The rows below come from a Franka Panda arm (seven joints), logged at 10 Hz.
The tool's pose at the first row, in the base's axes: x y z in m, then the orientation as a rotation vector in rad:
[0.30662, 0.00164, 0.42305, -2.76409, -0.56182, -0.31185]
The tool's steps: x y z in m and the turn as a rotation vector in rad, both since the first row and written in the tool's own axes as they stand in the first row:
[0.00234, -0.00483, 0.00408, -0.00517, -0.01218, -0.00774]
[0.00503, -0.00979, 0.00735, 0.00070, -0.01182, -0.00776]
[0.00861, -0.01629, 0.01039, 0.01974, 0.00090, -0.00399]
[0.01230, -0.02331, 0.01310, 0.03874, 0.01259, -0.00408]
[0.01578, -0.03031, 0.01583, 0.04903, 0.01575, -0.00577]
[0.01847, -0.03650, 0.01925, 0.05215, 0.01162, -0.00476]
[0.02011, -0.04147, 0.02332, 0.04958, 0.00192, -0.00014]
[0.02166, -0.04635, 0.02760, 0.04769, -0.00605, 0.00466]
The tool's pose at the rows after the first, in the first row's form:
[0.30736, 0.00805, 0.42108, -2.77121, -0.57566, -0.29883]
[0.30824, 0.01442, 0.42000, -2.76545, -0.57561, -0.29720]
[0.30925, 0.02237, 0.41975, -2.74407, -0.56723, -0.30680]
[0.31010, 0.03070, 0.41996, -2.72224, -0.56448, -0.31574]
[0.31077, 0.03895, 0.42010, -2.71106, -0.56603, -0.31663]
[0.31117, 0.04645, 0.41918, -2.70954, -0.56564, -0.30971]
[0.31122, 0.05274, 0.41707, -2.71586, -0.56165, -0.29655]
[0.31126, 0.05898, 0.41471, -2.72100, -0.55697, -0.28541]

